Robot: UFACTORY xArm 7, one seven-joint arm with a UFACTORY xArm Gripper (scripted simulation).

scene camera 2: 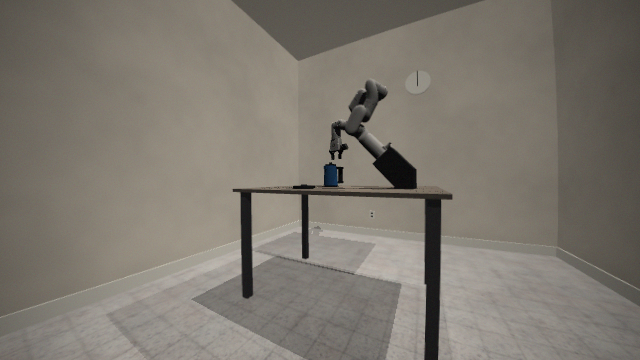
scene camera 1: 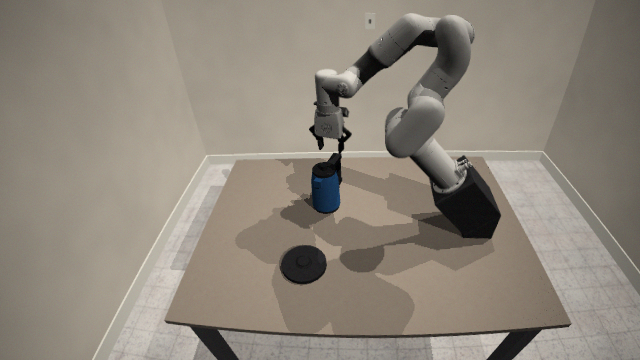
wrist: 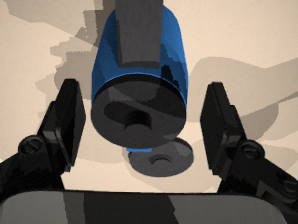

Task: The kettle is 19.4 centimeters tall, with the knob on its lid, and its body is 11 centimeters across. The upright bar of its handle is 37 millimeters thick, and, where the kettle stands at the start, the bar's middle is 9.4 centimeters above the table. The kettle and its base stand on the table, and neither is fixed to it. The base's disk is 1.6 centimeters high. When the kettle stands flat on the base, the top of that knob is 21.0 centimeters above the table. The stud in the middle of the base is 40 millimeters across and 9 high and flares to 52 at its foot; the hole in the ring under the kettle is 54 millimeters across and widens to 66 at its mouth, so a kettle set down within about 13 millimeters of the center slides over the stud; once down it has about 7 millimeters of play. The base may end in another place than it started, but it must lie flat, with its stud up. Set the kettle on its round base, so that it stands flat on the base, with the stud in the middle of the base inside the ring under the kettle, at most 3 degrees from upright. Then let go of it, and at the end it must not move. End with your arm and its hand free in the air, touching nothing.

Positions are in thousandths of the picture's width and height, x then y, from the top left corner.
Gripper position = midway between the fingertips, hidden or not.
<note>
In view: my gripper (scene camera 1: 518, 415), a blue kettle (scene camera 1: 509, 504) and a round black base (scene camera 1: 476, 735).
The blue kettle shows as well in the wrist view (wrist: 468, 426). The round black base shows as well in the wrist view (wrist: 596, 699). My gripper is seen too in the wrist view (wrist: 482, 444).
</note>
